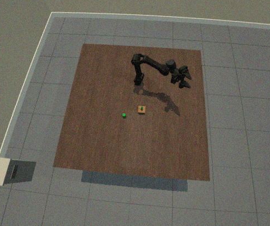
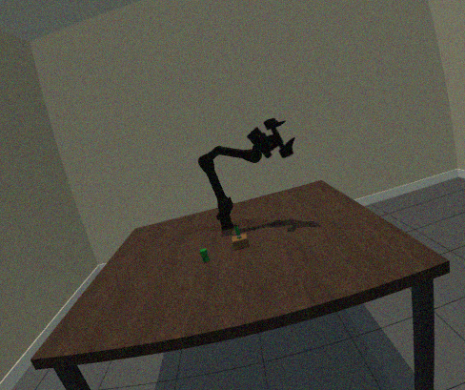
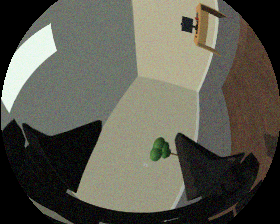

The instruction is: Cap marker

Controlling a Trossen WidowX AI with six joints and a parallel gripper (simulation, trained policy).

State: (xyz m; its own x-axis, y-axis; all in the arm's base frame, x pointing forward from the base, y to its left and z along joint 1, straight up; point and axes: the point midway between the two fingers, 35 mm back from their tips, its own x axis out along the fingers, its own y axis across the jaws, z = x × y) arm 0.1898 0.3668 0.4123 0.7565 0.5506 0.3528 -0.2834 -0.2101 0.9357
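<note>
The green cap is 14 cm ahead of my gripper tip, 48 cm to the right of it and 40 cm below it. Round my gripper tip: green marker 8 cm ahead, 33 cm to the right, 35 cm below; then tan holder block 8 cm ahead, 33 cm to the right, 41 cm below.
</note>
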